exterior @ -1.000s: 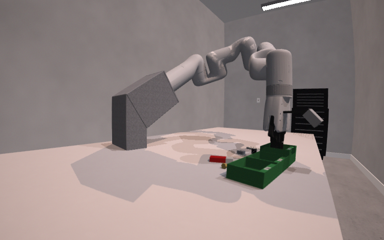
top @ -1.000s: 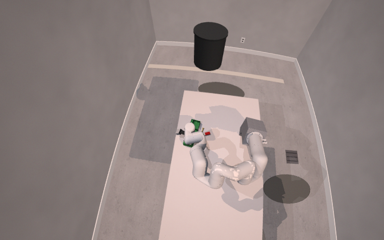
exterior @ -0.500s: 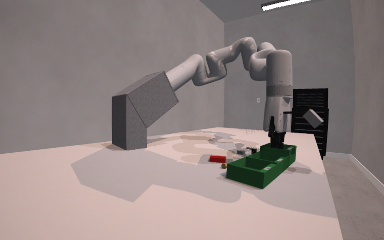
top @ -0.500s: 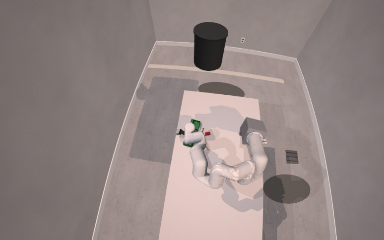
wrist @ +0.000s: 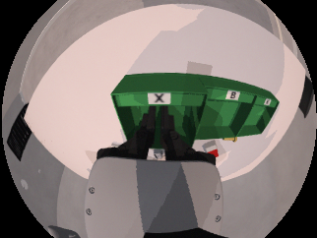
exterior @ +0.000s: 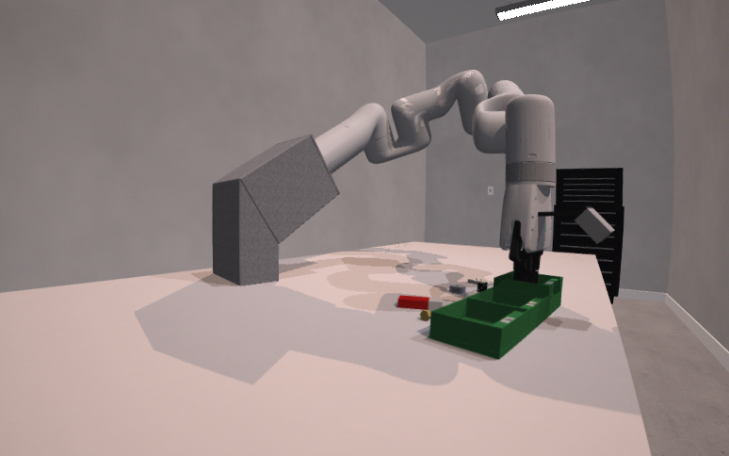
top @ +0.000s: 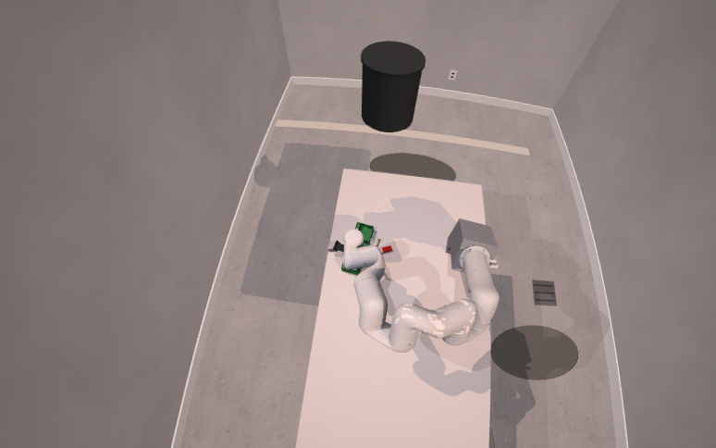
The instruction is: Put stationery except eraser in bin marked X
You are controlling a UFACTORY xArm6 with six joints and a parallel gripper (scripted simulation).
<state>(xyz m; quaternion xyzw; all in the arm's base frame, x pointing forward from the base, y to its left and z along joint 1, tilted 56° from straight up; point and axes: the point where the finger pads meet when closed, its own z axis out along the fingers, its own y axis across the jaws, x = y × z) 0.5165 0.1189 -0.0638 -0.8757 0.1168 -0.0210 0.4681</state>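
My gripper is now 130 mm past the grey object, 30 mm above it and 20 mm to the right of it. The rest, counted from my hand: green bin 90 mm to the right, 10 mm below; then white domino 110 mm to the left, 110 mm behind, 30 mm below; then black die 90 mm behind, 50 mm to the left, 30 mm below.
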